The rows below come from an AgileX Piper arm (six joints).
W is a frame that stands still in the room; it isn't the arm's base.
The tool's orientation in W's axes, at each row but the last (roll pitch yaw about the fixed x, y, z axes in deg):
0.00 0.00 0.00
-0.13 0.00 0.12
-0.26 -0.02 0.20
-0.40 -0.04 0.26
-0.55 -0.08 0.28
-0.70 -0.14 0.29
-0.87 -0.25 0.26
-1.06 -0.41 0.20
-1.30 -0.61 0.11
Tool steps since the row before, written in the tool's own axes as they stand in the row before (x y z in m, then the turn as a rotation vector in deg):
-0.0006 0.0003 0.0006 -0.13 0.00 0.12
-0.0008 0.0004 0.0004 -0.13 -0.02 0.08
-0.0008 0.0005 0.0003 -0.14 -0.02 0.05
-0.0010 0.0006 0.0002 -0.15 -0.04 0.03
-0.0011 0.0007 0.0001 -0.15 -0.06 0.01
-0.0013 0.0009 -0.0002 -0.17 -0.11 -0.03
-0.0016 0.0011 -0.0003 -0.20 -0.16 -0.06
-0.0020 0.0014 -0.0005 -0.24 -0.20 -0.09
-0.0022 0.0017 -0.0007 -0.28 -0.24 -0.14
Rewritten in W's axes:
-0.0006 0.0003 0.0006 -0.13 0.00 0.12
-0.0008 0.0004 0.0004 -0.13 -0.02 0.08
-0.0008 0.0005 0.0003 -0.14 -0.02 0.05
-0.0010 0.0006 0.0002 -0.15 -0.04 0.03
-0.0011 0.0007 0.0001 -0.15 -0.06 0.01
-0.0013 0.0009 -0.0002 -0.17 -0.11 -0.03
-0.0016 0.0011 -0.0003 -0.20 -0.16 -0.06
-0.0020 0.0014 -0.0005 -0.24 -0.20 -0.09
-0.0022 0.0017 -0.0008 -0.28 -0.24 -0.14

